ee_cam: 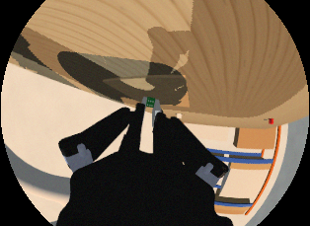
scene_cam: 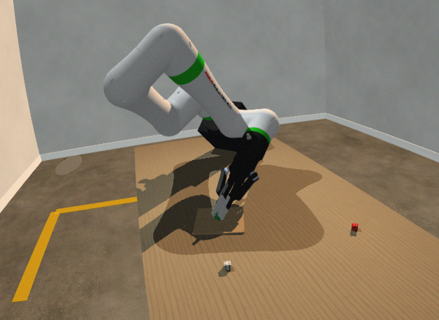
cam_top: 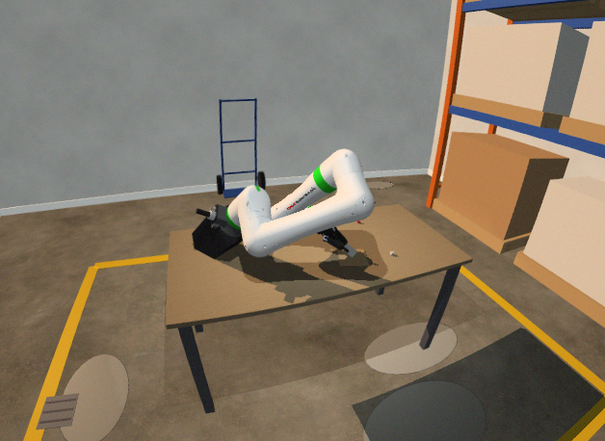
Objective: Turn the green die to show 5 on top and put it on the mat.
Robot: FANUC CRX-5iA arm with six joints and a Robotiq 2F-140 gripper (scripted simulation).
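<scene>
Right now the green die is 10 mm ahead of my hand, 20 mm to the right of it and 20 mm below it. The rest, counted from my hand: white die (220 mm ahead, 80 mm to the right, 30 mm below); then red die (250 mm ahead, 290 mm to the left, 30 mm below); then tan mat (10 mm ahead, 10 mm to the right, 30 mm below).
</scene>
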